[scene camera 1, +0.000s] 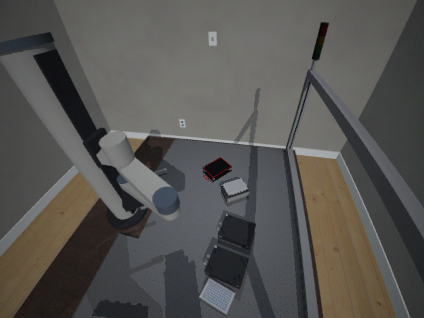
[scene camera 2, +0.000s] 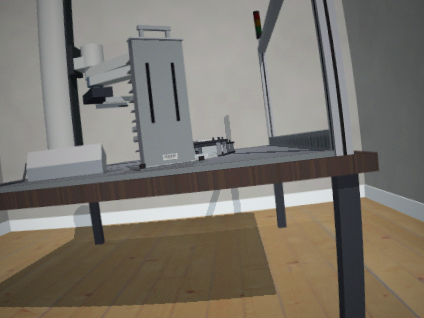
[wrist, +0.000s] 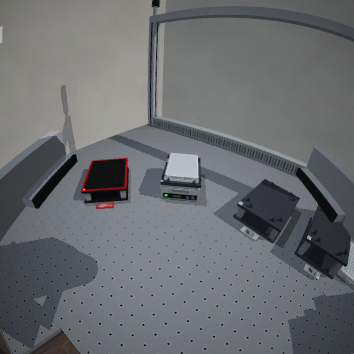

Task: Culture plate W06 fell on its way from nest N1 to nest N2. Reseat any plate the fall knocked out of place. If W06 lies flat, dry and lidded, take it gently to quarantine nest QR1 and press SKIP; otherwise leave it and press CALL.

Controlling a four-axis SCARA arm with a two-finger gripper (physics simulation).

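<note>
A pale plate with a grid of wells, apparently W06, lies beside the dark nest N1 and looks flat; the wrist view cuts it off at the right edge. Whether it is lidded or dry cannot be told. Nest N2 is next to N1 and shows no plate on top. The red-rimmed nest QR1 has a bare black top. My gripper is open and empty, high above the table. No SKIP or CALL button can be made out.
A device with a green light bears a white-topped plate, between QR1 and N2. A tall grey tower stands near the table's front edge. A frame rail runs along one side, with a signal light at its corner.
</note>
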